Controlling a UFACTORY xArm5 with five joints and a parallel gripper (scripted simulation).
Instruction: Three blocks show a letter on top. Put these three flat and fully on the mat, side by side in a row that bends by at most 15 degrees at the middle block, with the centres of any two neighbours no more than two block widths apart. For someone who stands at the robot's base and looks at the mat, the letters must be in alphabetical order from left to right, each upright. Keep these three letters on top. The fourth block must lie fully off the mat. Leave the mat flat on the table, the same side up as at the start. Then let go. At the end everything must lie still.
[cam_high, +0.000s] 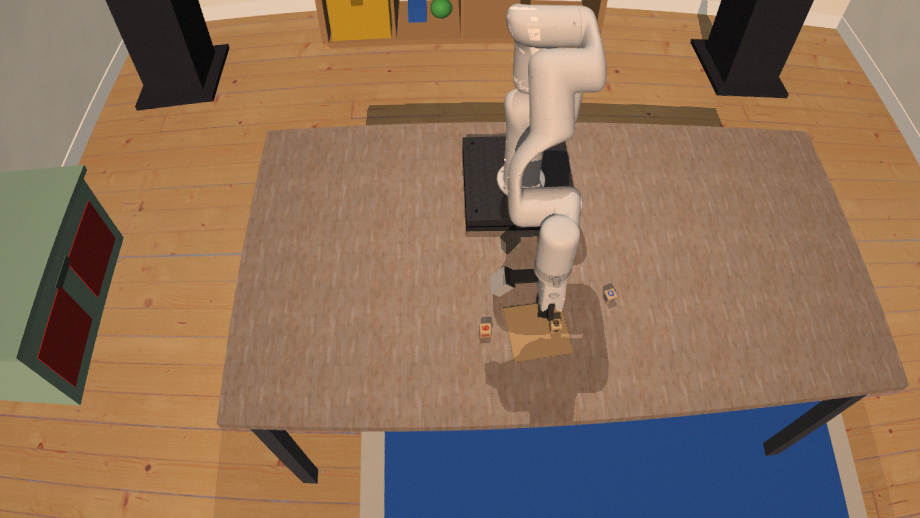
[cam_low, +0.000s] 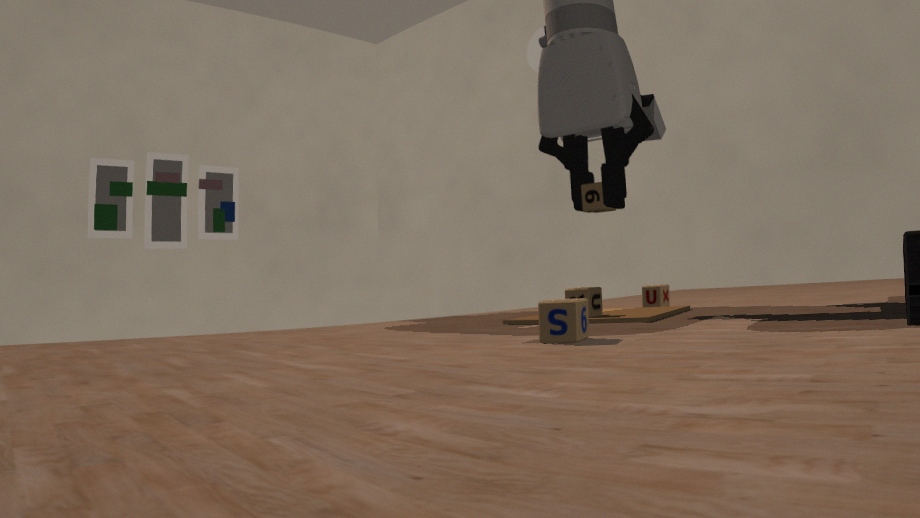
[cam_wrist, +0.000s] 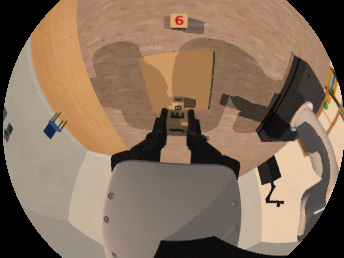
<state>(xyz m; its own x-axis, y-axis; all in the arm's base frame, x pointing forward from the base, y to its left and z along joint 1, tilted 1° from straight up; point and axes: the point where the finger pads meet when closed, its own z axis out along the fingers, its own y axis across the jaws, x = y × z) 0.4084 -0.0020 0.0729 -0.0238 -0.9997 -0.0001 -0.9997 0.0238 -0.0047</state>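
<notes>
Now: the tan mat 12 cm below my hand. Round my hand: letter block: 13 cm to the right, 11 cm below.
</notes>
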